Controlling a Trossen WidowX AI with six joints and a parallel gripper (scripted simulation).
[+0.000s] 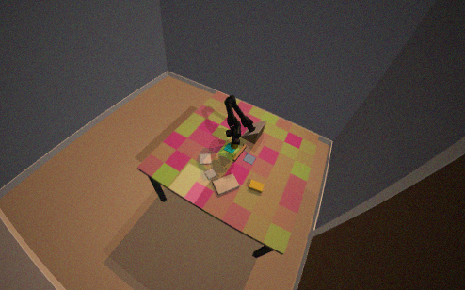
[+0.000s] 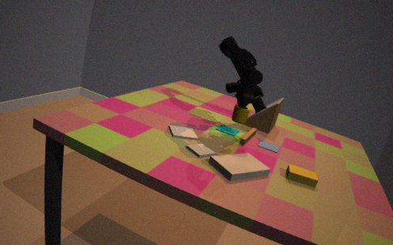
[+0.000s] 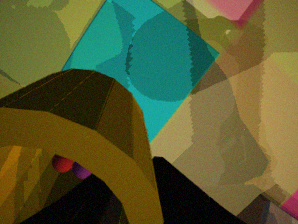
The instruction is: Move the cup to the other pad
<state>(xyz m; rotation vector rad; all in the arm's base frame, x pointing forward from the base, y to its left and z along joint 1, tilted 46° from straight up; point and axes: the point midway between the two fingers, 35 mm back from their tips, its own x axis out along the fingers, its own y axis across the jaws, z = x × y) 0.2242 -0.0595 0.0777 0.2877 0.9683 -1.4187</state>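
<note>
The cyan pad is 100 mm below my gripper tip, 20 mm to the right of it and 10 mm ahead of it. The rest, counted from my gripper tip: grey-blue pad: 180 mm to the left, 100 mm below, 50 mm ahead; orange-brown block: 90 mm below, 80 mm to the left, 30 mm ahead; yellow cup: 20 mm ahead, 10 mm to the left.
</note>
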